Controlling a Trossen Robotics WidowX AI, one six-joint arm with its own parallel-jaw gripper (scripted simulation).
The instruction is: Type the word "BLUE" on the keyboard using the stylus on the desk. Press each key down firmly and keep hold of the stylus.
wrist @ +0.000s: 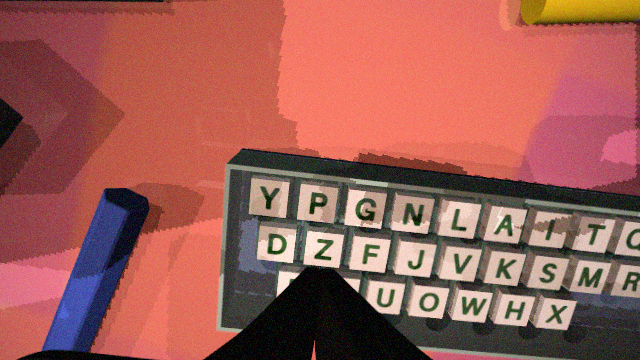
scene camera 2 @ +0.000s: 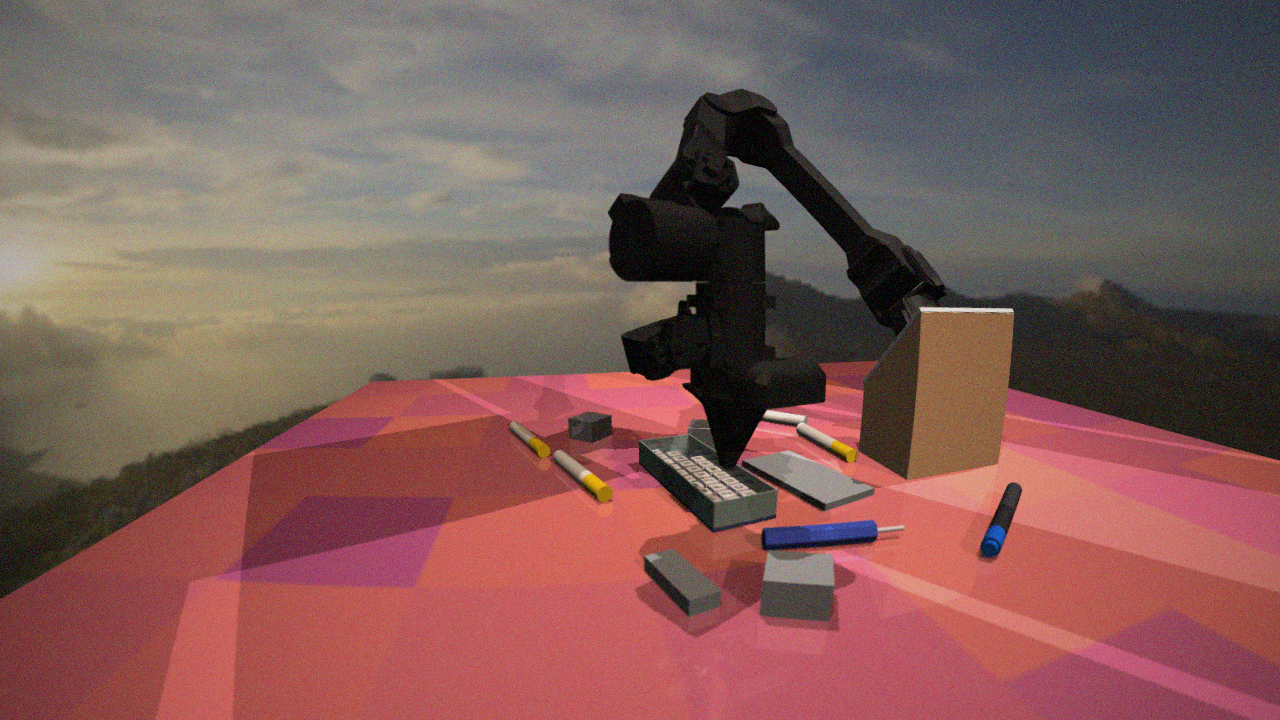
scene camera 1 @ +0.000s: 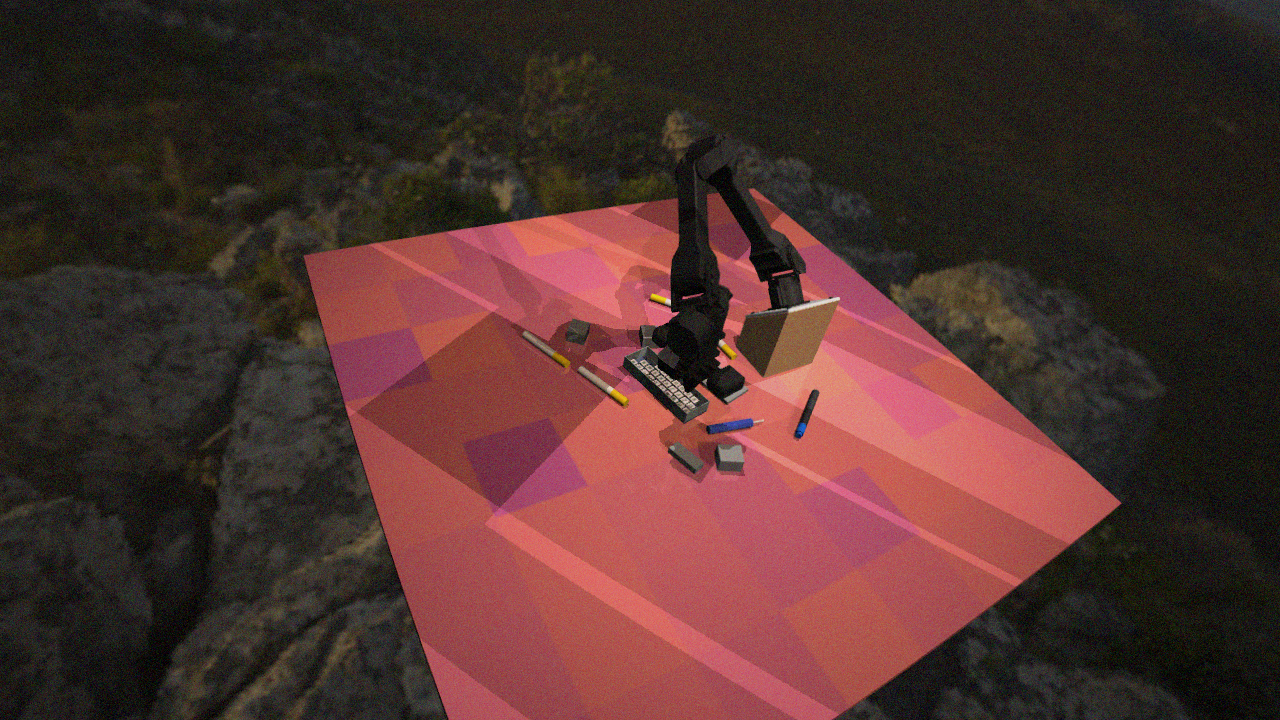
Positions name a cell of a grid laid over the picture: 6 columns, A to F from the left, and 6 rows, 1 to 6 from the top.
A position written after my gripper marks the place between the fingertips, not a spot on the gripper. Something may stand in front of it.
Labels:
My gripper shows in the wrist view (C5), in scene camera 2 (D4) and in scene camera 1 (D4).

